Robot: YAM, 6 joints.
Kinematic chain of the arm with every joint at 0, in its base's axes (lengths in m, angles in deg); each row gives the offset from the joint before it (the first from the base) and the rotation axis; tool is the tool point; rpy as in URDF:
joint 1: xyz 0 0 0.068 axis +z
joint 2: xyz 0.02 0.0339 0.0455 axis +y
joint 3: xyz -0.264 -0.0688 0 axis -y
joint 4: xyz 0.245 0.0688 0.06 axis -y
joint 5: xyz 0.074 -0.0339 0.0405 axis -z
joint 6: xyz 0.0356 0 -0.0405 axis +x
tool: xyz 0 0 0 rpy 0 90 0
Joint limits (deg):
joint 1: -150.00..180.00
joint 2: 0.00..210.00
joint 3: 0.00..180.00
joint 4: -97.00..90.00
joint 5: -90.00..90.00
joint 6: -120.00..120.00
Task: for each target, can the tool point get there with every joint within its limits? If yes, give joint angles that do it. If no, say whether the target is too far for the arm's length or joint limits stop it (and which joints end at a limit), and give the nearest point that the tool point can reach.
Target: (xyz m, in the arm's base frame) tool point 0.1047 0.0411 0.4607
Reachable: yes | joints 36.33 45.26 75.64 -40.10 54.13 39.17
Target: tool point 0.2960 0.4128 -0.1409
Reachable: yes | joints 53.62 180.82 105.12 60.82 -10.59 1.58
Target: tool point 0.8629 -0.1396 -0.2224
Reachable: no: too far | nearest point 0.5947 -0.0962 -0.1155 | short by 0.292 m
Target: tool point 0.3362 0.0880 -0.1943
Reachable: yes | joints 18.95 175.16 92.38 -23.06 46.90 -24.51
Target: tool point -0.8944 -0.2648 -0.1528
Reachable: no: too far | nearest point -0.5414 -0.2902 -0.0648 | short by 0.365 m
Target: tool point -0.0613 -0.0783 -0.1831
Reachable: yes | joints -122.73 185.92 31.96 69.37 14.95 -14.95
